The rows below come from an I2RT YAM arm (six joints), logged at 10 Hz.
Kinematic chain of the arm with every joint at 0, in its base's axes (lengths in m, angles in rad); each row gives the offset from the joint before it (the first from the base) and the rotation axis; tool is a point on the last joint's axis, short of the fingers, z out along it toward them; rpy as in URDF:
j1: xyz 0 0 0.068 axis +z
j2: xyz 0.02 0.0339 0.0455 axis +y
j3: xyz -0.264 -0.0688 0 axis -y
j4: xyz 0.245 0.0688 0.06 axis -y
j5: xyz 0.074 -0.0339 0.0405 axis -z
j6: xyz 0.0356 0 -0.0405 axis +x
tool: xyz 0 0 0 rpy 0 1.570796 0
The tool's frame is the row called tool.
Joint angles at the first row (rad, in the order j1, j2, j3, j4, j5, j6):
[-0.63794, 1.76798, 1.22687, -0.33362, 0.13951, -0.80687]
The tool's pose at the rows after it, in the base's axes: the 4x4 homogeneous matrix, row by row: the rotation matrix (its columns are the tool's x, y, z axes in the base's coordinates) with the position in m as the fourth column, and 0 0 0 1 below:
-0.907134 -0.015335 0.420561 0.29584; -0.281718 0.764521 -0.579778 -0.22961; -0.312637 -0.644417 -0.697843 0.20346; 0 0 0 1
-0.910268 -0.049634 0.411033 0.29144; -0.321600 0.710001 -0.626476 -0.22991; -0.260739 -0.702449 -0.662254 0.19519; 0 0 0 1
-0.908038 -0.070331 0.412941 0.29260; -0.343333 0.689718 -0.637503 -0.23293; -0.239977 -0.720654 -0.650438 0.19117; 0 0 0 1
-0.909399 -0.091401 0.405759 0.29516; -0.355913 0.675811 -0.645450 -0.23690; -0.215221 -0.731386 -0.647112 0.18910; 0 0 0 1
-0.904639 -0.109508 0.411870 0.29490; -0.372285 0.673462 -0.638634 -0.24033; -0.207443 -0.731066 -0.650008 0.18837; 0 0 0 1
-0.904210 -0.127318 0.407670 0.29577; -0.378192 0.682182 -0.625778 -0.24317; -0.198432 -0.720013 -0.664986 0.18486; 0 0 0 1
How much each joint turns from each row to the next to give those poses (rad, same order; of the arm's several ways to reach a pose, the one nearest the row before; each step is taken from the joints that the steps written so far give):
[-0.00172, -0.03087, -0.10620, 0.15428, 0.07627, -0.09701]
[-0.00385, -0.00440, -0.05575, 0.09278, 0.04161, -0.07669]
[-0.00415, 0.01475, -0.00548, 0.03570, 0.00488, -0.03682]
[-0.00352, 0.01933, 0.01323, 0.00865, 0.00846, -0.02941]
[-0.00904, 0.00763, 0.00666, 0.00087, -0.01616, -0.02305]
[-0.00554, 0.01656, 0.01185, -0.01355, -0.01185, -0.00974]

